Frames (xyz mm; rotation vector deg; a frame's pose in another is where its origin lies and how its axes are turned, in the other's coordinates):
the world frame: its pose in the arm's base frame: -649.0 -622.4 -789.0 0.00 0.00 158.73
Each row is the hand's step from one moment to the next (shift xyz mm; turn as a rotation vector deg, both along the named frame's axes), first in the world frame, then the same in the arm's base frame.
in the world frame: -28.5 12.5 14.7 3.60 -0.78 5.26
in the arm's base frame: 22.0 -22.0 14.7 -3.07 2.03 5.26
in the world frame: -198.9 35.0 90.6 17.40 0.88 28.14
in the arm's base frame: 172.7 -104.8 90.6 -16.53 5.49 28.14
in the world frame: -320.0 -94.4 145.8 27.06 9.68 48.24
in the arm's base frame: 332.4 -28.1 145.8 -28.73 0.80 48.24
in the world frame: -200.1 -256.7 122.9 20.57 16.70 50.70
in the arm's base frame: 279.6 166.6 122.9 -25.23 -8.10 50.70
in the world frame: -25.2 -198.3 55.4 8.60 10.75 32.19
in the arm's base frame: 95.4 175.7 55.4 -11.91 -6.90 32.19
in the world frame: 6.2 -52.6 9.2 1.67 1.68 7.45
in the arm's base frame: 13.3 51.3 9.2 -2.17 -0.96 7.45
